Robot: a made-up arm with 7 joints.
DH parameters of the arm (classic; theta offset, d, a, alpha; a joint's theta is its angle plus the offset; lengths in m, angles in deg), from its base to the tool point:
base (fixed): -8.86 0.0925 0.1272 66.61
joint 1: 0 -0.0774 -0.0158 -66.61
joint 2: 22.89 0 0.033 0
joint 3: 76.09 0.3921 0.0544 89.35
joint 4: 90 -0.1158 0.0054 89.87
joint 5: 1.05 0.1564 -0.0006 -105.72
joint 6: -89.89 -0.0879 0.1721 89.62
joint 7: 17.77 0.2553 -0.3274 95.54
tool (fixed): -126.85 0.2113 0 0
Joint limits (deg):
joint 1: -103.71..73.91
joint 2: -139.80..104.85
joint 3: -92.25..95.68
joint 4: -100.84..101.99
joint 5: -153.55..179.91
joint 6: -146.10..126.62
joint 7: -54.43..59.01
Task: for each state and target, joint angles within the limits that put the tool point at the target. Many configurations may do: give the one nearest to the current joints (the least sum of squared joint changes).
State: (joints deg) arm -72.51 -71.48 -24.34 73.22 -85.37 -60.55 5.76
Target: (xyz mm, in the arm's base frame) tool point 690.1 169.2 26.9
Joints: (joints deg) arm -47.89 -60.87 -12.34 78.60 -79.00 -64.66 -7.91
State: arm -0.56 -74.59 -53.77 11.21 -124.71 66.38 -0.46
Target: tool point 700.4 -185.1 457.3
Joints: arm 2.54 -59.02 -39.45 24.49 -121.90 73.36 8.99
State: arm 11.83 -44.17 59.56 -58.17 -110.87 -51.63 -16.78
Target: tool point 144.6 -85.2 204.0
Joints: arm 20.06 -46.18 54.93 -26.57 -108.71 -53.05 -21.57
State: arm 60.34 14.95 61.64 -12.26 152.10 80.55 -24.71
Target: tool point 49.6 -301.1 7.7
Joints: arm 45.81 34.28 81.45 -65.30 145.47 108.57 -54.43
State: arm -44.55 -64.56 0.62 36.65 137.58 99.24 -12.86
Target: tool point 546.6 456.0 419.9
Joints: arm -10.38 -63.68 10.97 -1.60 133.07 121.07 -54.43
